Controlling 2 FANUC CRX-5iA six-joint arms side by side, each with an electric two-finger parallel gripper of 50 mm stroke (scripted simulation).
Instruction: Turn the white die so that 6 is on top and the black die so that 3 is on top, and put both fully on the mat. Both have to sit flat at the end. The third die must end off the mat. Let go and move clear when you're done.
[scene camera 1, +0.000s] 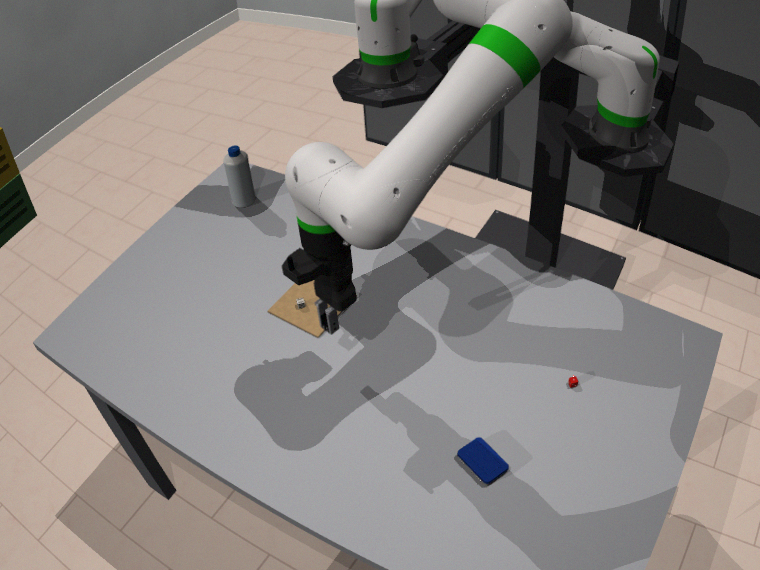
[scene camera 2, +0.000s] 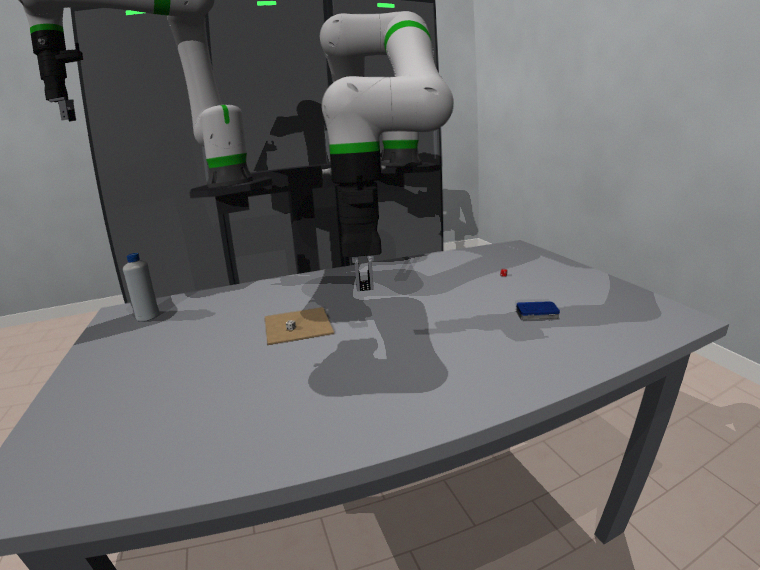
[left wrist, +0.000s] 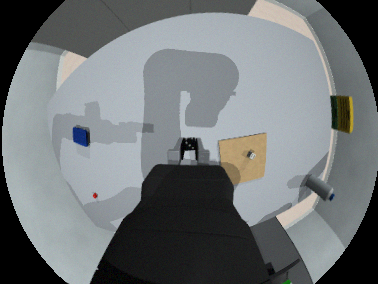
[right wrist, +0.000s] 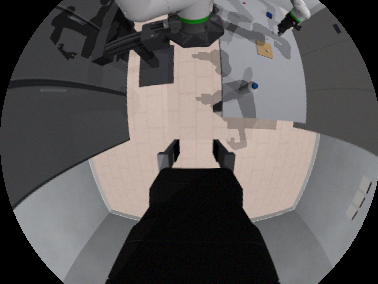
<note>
I see my left gripper (scene camera 2: 364, 288), my right gripper (scene camera 2: 69, 120), a tan mat (scene camera 2: 310, 323), a blue-topped box (scene camera 1: 477, 456) and a grey bottle (scene camera 2: 136, 271).
The tan mat shows as well in scene camera 1 (scene camera 1: 286, 308) and in the left wrist view (left wrist: 234, 152). The grey bottle shows as well in scene camera 1 (scene camera 1: 236, 163). My left gripper shows as well in scene camera 1 (scene camera 1: 329, 327) and in the left wrist view (left wrist: 189, 144).
</note>
